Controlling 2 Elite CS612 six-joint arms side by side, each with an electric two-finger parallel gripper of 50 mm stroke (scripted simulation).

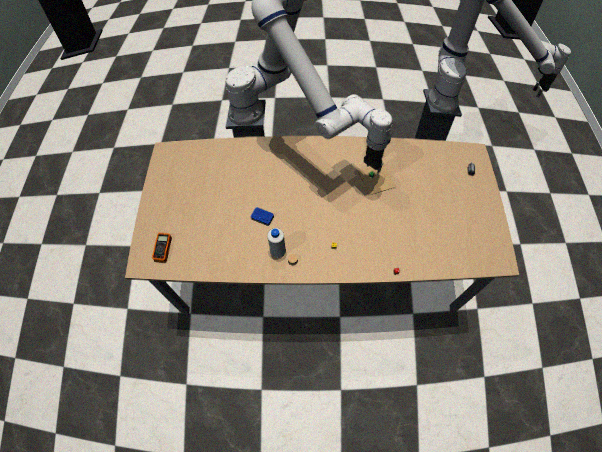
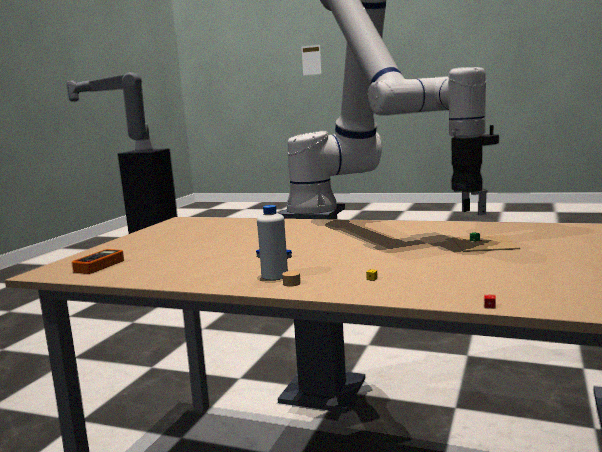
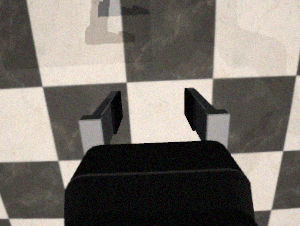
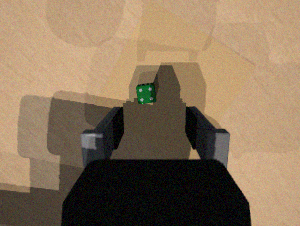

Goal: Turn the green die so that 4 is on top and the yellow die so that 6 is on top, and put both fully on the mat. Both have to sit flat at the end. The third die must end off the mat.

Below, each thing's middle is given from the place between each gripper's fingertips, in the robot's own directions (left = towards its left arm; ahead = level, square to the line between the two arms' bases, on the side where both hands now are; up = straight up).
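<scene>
The multimeter point(image 2: 108, 257) is 98 cm to the right of my right hand, 25 cm ahead of it and 8 cm below it. As for the thin tan mat point(image 2: 492, 242), my right gripper point(image 2: 473, 213) is 3 cm to the right of it and 10 cm above it. Going by their middles, the mat is the nearest to my right gripper of the things named here.
From the thin tan mat, my left gripper is 1140 mm to the left, 170 mm above and 450 mm short of it. By its middle, the mat is nearer to my right gripper than to my left gripper.
</scene>
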